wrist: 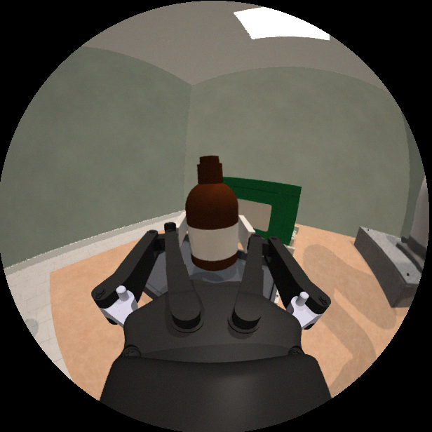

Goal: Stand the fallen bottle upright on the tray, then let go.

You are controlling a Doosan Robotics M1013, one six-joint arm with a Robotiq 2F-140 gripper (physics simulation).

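Note:
A brown bottle point(212, 207) with a cream label and a dark cap stands upright in the middle of the wrist view, its neck pointing up. My gripper point(212, 221) is shut on the bottle, with a pale fingertip pad on each side near the label. The grey tray point(156, 276) lies under and behind the bottle's base, partly hidden by the gripper's fingers. The bottle's base is close to the tray surface; whether it touches cannot be told from this view.
A green frame-like object point(287, 215) stands behind the bottle on the right. A grey block point(382, 260) carrying a light-coloured part is at the far right. The orange-tan table top point(80, 300) spreads around the tray, with pale floor and green-grey walls beyond.

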